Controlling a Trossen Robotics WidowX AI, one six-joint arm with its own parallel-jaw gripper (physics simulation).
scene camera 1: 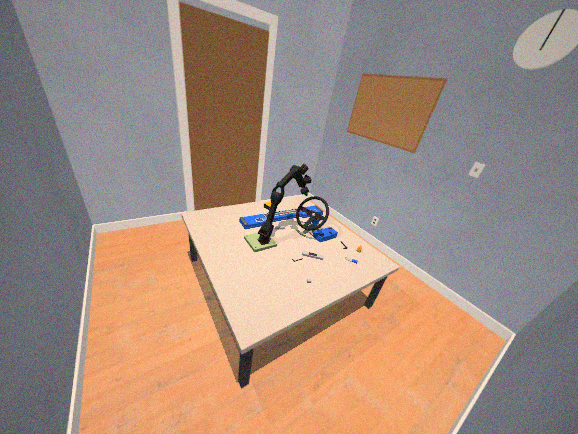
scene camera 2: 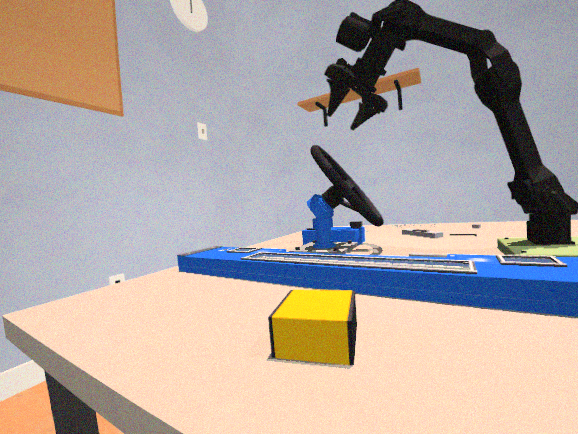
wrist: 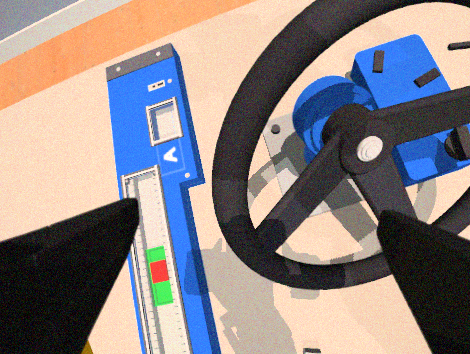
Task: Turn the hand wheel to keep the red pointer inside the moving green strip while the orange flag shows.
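Where they show: gripper, between the fingertips: (scene camera 2: 340,123) (wrist: 259,216); arm's base, origin of its link: (scene camera 1: 263,241) (scene camera 2: 549,241).
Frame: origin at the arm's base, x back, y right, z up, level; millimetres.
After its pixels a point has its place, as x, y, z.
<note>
The black hand wheel (scene camera 1: 298,214) {-381, -93, 113} (scene camera 2: 345,184) {-406, -141, 160} (wrist: 232,175) {-461, -120, 235} stands tilted on its blue base (scene camera 2: 322,226) {-513, -41, 51} (wrist: 410,75). My gripper (scene camera 2: 342,121) {-419, -103, 314} (wrist: 259,216) {-419, -103, 314} is open and empty, above the wheel and apart from it. A long blue gauge unit (scene camera 1: 250,221) {-22, -271, 16} (scene camera 2: 400,287) {-270, -347, -8} (wrist: 135,110) {-692, -277, 15} lies beside the wheel. In its slot in the wrist view, the red pointer (wrist: 159,271) {-430, -291, 16} sits inside the green strip (wrist: 164,295) {-397, -291, 16}, near its middle, with green at both ends. The small window (wrist: 165,121) {-651, -231, 16} by the letter A is pale. No raised orange flag shows in these views.
A yellow block (scene camera 1: 268,205) {-319, -483, 10} (scene camera 2: 312,330) {-325, -533, 7} stands behind the gauge unit. The arm's green base plate (scene camera 1: 260,243) {33, 14, 3} (scene camera 2: 515,246) {-72, -51, -2} is on the table (scene camera 1: 250,305) {323, 448, -24} (scene camera 2: 200,340) {-465, -547, -24}. A grey tool (scene camera 1: 312,255) {-260, 282, -7}, a blue-and-white piece (scene camera 1: 352,260) {-518, 453, -13} and a small orange item (scene camera 1: 359,248) {-673, 386, 3} lie near the wheel's base.
</note>
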